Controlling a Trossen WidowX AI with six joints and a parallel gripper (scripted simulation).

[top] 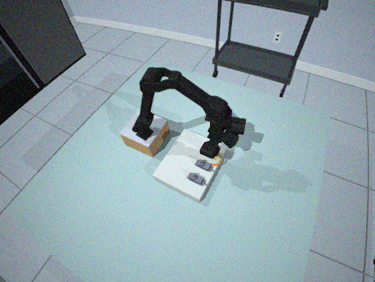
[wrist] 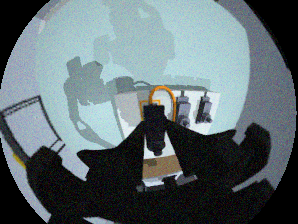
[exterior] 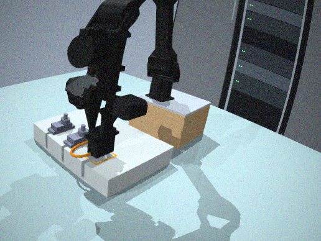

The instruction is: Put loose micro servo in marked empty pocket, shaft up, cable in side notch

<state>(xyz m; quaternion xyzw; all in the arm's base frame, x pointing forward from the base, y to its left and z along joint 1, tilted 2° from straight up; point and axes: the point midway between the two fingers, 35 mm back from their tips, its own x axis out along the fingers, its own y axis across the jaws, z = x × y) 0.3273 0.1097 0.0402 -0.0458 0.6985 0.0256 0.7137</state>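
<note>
My gripper tip is now 12 cm past the white deck, 9 cm to the left of it and 8 cm above it.
</note>
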